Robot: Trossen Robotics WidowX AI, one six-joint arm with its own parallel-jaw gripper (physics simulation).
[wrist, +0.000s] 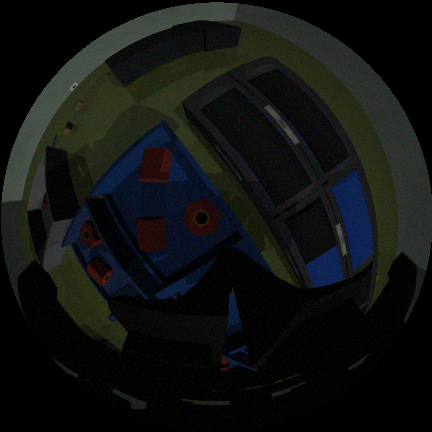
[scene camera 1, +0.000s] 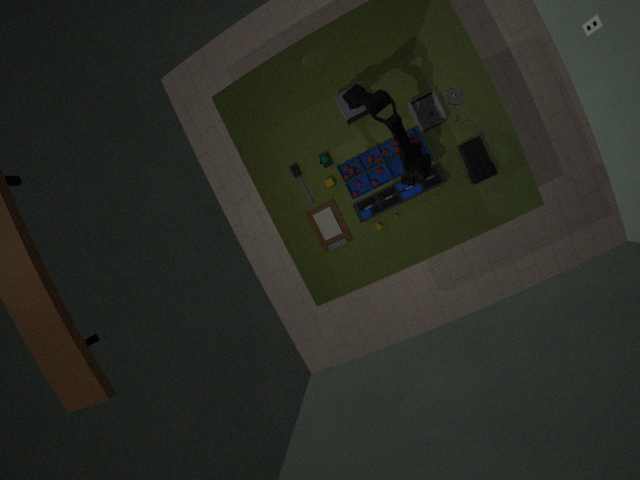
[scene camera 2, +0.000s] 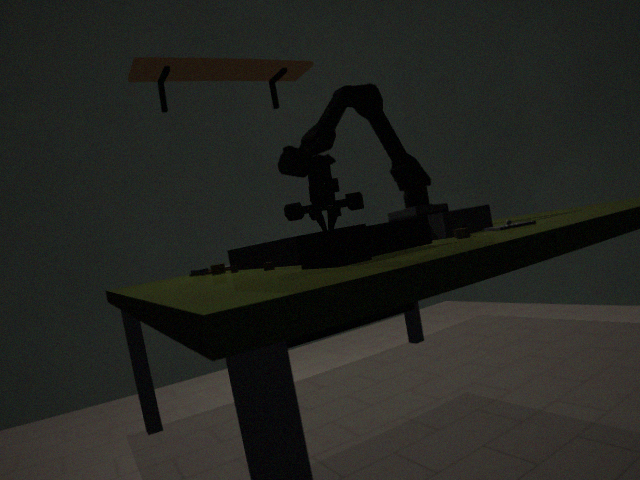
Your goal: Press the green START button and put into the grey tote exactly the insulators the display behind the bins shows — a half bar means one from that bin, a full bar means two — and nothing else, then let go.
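Frame: origin at the arm's base, x ahead, y right, z down, level; millimetres.
Seen in the pictures: gripper, fingertip midpoint: (wrist: 228, 253); arm's base at its link origin: (scene camera 1: 354, 101) (scene camera 2: 418, 207).
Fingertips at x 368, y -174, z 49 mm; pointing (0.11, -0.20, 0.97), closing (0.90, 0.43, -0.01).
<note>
Pixels of each thing's middle, then the offset from my fingertips to it.
- grey tote at the middle of its body: (wrist: 45, 212) (scene camera 2: 447, 224) (scene camera 1: 427, 111) dx -231, dy -146, dz +8 mm
- red insulator at the middle of its body: (scene camera 1: 430, 113) dx -221, dy -161, dz +17 mm
- green START button at the middle of its body: (scene camera 1: 325, 159) dx -158, dy +391, dz +14 mm
- black box at the middle of its body: (scene camera 2: 366, 241) (wrist: 168, 41) (scene camera 1: 476, 160) dx +55, dy -311, dz +7 mm
- clipboard at the middle of its body: (scene camera 1: 328, 226) dx +168, dy +475, dz +26 mm
- yellow block at the middle of its body: (scene camera 1: 330, 183) dx -41, dy +402, dz +15 mm
- dark tool at the middle of its body: (scene camera 1: 299, 184) dx -82, dy +557, dz +25 mm
- round grey disc at the middle of its body: (scene camera 1: 454, 96) dx -270, dy -297, dz +24 mm
The scene is dim. Blue bins (scene camera 1: 372, 169) (wrist: 169, 197) hold red insulators, among them a hexagonal one (wrist: 201, 217) and a blocky one (wrist: 151, 234). My gripper (scene camera 1: 414, 180) (scene camera 2: 329, 225) (wrist: 228, 253) is shut with nothing between the fingers. Its tips reach down into a bin at the display end of the row. The display (scene camera 1: 385, 197) (wrist: 282, 160) behind the bins shows dark panels and blue lit parts (wrist: 354, 217). The grey tote (scene camera 1: 422, 102) (wrist: 52, 245) holds one red insulator (scene camera 1: 430, 112). The green START button (scene camera 1: 326, 159) sits left of the bins.
A black box (scene camera 1: 477, 159) lies right of the bins. A clipboard (scene camera 1: 329, 225), a yellow block (scene camera 1: 330, 181) and a dark tool (scene camera 1: 301, 178) lie to the left. A round grey disc (scene camera 1: 454, 95) sits beside the tote.
</note>
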